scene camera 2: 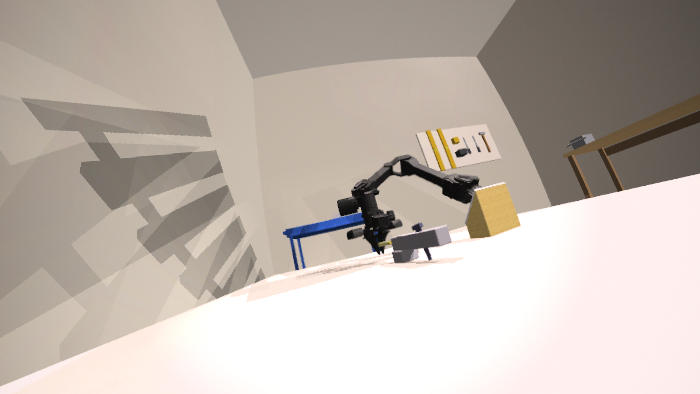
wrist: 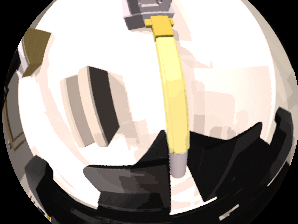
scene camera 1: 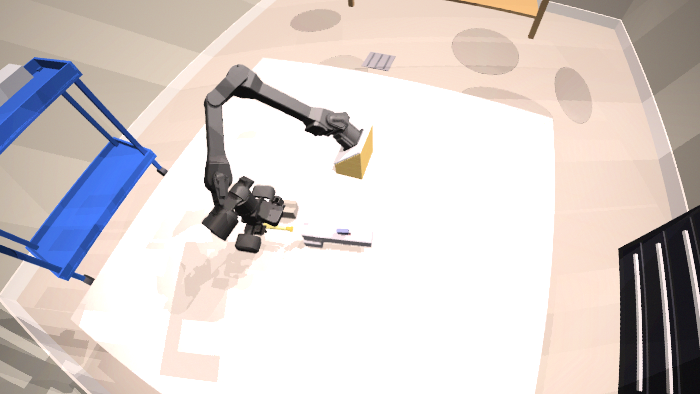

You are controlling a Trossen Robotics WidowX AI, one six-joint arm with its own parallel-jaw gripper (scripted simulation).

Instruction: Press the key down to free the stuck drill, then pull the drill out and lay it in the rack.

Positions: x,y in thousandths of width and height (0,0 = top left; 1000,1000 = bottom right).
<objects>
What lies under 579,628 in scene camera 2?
A grey block.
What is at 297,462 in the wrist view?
A tan rack.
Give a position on a yellow drill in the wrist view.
At 586,422
</objects>
